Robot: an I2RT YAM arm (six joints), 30 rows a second.
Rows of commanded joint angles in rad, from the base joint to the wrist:
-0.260, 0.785, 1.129, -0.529, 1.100, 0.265
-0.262, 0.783, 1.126, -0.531, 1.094, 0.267
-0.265, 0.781, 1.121, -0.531, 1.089, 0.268
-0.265, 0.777, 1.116, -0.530, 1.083, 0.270
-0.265, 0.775, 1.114, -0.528, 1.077, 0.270
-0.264, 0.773, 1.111, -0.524, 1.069, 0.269
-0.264, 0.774, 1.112, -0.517, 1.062, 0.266
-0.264, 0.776, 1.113, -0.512, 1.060, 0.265
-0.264, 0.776, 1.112, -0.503, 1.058, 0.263
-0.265, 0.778, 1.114, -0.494, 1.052, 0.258
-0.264, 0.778, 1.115, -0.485, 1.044, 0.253
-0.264, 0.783, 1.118, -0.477, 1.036, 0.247
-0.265, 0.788, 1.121, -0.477, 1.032, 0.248
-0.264, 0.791, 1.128, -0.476, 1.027, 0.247
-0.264, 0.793, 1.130, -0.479, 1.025, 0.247
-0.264, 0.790, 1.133, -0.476, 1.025, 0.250
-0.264, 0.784, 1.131, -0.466, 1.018, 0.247
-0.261, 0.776, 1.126, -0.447, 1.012, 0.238
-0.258, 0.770, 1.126, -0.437, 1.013, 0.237
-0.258, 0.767, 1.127, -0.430, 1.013, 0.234
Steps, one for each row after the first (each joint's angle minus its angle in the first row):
-0.002, -0.002, -0.003, -0.002, -0.006, 0.002
-0.005, -0.004, -0.008, -0.002, -0.011, 0.003
-0.005, -0.008, -0.013, -0.001, -0.017, 0.005
-0.005, -0.010, -0.015, 0.001, -0.023, 0.005
-0.004, -0.012, -0.018, 0.005, -0.031, 0.004
-0.004, -0.011, -0.017, 0.012, -0.038, 0.001
-0.004, -0.009, -0.016, 0.017, -0.040, 0.000
-0.004, -0.009, -0.017, 0.026, -0.042, -0.002
-0.005, -0.007, -0.015, 0.035, -0.048, -0.007
-0.004, -0.007, -0.014, 0.044, -0.056, -0.012
-0.004, -0.002, -0.011, 0.052, -0.064, -0.018
-0.005, 0.003, -0.008, 0.052, -0.068, -0.017
-0.004, 0.006, -0.001, 0.053, -0.073, -0.018
-0.004, 0.008, 0.001, 0.050, -0.075, -0.018
-0.004, 0.005, 0.004, 0.053, -0.075, -0.015
-0.004, -0.001, 0.002, 0.063, -0.082, -0.018
-0.001, -0.009, -0.003, 0.082, -0.088, -0.027
0.002, -0.015, -0.003, 0.092, -0.087, -0.028
0.002, -0.018, -0.002, 0.099, -0.087, -0.031

